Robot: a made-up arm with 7 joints. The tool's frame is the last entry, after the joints. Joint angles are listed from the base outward. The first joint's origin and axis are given. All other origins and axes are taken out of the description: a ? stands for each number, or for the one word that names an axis. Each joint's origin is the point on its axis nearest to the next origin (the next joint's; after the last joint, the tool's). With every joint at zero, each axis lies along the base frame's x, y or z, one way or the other. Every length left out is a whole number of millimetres.
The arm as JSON. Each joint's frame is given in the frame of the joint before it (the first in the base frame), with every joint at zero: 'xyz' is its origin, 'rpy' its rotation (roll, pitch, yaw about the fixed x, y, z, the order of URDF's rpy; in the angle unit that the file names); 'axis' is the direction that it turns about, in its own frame. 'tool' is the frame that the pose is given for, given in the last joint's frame.
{
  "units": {
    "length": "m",
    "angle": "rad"
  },
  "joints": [
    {
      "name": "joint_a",
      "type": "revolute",
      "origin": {
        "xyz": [
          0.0,
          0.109,
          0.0
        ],
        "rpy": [
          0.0,
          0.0,
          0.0
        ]
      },
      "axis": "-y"
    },
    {
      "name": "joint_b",
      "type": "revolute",
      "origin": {
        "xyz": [
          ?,
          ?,
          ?
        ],
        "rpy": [
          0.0,
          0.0,
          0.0
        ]
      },
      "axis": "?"
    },
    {
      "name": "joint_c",
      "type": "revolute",
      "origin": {
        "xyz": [
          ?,
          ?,
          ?
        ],
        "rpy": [
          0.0,
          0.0,
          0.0
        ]
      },
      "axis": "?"
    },
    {
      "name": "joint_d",
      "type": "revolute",
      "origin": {
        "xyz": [
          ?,
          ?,
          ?
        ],
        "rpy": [
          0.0,
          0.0,
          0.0
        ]
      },
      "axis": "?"
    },
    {
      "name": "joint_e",
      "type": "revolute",
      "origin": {
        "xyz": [
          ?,
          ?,
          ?
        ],
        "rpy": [
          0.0,
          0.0,
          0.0
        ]
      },
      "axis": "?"
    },
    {
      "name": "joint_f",
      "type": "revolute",
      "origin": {
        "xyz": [
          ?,
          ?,
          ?
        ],
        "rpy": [
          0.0,
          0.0,
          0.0
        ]
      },
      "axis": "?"
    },
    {
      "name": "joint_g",
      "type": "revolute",
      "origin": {
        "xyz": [
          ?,
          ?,
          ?
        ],
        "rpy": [
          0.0,
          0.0,
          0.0
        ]
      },
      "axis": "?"
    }
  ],
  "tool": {
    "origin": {
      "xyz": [
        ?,
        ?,
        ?
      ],
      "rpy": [
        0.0,
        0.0,
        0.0
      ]
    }
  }
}
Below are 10 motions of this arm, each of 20 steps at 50 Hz.
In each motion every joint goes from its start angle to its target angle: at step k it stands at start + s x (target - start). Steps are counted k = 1, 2, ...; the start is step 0. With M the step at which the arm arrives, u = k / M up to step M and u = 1 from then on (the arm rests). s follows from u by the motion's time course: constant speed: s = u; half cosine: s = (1 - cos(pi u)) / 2; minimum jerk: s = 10 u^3 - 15 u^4 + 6 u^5.
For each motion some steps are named. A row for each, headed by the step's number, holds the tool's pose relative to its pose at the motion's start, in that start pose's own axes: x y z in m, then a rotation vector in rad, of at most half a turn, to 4 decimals.
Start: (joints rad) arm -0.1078 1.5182 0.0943 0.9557 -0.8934 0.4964 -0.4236
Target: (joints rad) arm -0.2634 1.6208 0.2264 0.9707 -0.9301 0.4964 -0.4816
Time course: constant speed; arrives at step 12
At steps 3, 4, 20:
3: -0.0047 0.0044 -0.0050 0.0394 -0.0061 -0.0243
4: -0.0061 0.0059 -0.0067 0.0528 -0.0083 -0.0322
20: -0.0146 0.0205 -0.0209 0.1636 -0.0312 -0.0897

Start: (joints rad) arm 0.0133 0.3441 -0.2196 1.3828 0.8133 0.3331 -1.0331
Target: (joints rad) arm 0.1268 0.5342 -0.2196 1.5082 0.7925 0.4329 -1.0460
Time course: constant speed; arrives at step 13
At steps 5, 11, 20:
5: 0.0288 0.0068 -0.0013 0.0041 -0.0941 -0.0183
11: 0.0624 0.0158 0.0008 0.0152 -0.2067 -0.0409
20: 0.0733 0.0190 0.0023 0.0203 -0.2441 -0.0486

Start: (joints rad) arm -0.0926 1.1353 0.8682 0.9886 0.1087 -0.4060 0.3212
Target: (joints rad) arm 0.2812 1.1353 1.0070 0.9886 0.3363 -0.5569 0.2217
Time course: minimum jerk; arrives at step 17
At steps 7, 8, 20:
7: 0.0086 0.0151 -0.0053 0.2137 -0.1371 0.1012
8: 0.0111 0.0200 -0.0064 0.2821 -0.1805 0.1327
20: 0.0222 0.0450 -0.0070 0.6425 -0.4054 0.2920

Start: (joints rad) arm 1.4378 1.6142 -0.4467 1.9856 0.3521 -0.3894 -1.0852
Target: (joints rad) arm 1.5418 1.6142 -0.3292 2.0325 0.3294 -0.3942 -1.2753
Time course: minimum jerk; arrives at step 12
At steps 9, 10, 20:
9: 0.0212 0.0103 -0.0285 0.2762 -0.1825 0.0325
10: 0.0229 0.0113 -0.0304 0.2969 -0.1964 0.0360
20: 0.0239 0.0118 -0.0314 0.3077 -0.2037 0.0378

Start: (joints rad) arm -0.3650 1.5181 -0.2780 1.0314 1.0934 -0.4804 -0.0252
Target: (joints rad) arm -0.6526 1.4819 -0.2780 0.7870 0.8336 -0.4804 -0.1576
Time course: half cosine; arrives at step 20
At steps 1, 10, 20:
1: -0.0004 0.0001 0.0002 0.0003 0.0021 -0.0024
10: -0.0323 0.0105 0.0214 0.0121 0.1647 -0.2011
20: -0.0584 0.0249 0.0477 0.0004 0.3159 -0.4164

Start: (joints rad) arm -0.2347 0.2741 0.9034 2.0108 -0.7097 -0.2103 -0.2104
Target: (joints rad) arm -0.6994 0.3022 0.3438 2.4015 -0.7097 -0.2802 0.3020
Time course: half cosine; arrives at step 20
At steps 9, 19, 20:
9: 0.0400 -0.0010 0.0234 -0.4237 -0.2607 0.0973
19: 0.0895 0.0185 0.0666 -0.9632 -0.5780 0.2772
20: 0.0900 0.0188 0.0671 -0.9686 -0.5812 0.2796

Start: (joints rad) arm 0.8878 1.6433 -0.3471 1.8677 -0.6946 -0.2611 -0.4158
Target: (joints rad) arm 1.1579 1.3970 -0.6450 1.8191 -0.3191 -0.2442 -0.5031
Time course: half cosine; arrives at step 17
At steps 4, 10, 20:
4: 0.0033 -0.0055 -0.0010 0.0379 0.0334 0.0674
10: 0.0172 -0.0250 -0.0116 0.1889 0.1460 0.3260
20: 0.0278 -0.0361 -0.0252 0.2952 0.2082 0.5089

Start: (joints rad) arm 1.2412 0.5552 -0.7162 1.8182 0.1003 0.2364 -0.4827
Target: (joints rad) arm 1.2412 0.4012 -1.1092 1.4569 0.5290 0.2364 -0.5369
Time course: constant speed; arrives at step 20
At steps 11, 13, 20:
11: -0.0307 -0.0546 0.0124 -0.2132 0.2868 0.1562
13: -0.0357 -0.0643 0.0162 -0.2488 0.3395 0.1770
20: -0.0520 -0.0962 0.0323 -0.3639 0.5241 0.2301

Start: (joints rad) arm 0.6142 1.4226 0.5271 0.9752 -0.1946 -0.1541 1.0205
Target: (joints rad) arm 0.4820 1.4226 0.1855 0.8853 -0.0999 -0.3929 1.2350
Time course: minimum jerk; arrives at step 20
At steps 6, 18, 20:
6: -0.0016 -0.0077 -0.0102 -0.1038 -0.0016 -0.0379
18: -0.0166 -0.0552 -0.0504 -0.6327 -0.0041 -0.2029
20: -0.0168 -0.0558 -0.0507 -0.6381 -0.0041 -0.2044

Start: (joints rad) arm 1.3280 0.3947 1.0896 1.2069 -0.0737 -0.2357 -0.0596
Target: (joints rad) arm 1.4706 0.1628 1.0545 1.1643 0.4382 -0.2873 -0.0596
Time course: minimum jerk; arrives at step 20
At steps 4, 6, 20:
4: -0.0021 -0.0039 0.0026 0.0058 0.0101 0.0415
6: -0.0056 -0.0110 0.0075 0.0170 0.0286 0.1166
20: -0.0224 -0.0740 0.0476 0.1395 0.1889 0.7041

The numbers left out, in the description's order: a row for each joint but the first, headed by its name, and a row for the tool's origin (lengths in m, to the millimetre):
joint_b: xyz 0.0 0.0 0.0, axis +x
joint_c: xyz 0.0 0.0 -0.235, axis +z
joint_d: xyz 0.0 0.0 0.0, axis -y
joint_e: xyz 0.0 0.0 -0.202, axis +z
joint_f: xyz 0.0 0.0 0.0, axis +y
joint_g: xyz 0.0 0.0 0.0, axis -x
tool: xyz 0.0 0.0 0.0

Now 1 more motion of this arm.
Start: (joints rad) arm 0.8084 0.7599 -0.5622 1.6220 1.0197 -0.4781 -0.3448
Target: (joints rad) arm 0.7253 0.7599 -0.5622 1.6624 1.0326 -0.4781 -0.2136
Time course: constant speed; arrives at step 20
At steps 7, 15, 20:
7: -0.0032 -0.0007 0.0071 -0.0443 0.0232 0.0114
15: -0.0066 -0.0015 0.0152 -0.0946 0.0491 0.0260
20: -0.0085 -0.0021 0.0203 -0.1258 0.0648 0.0360

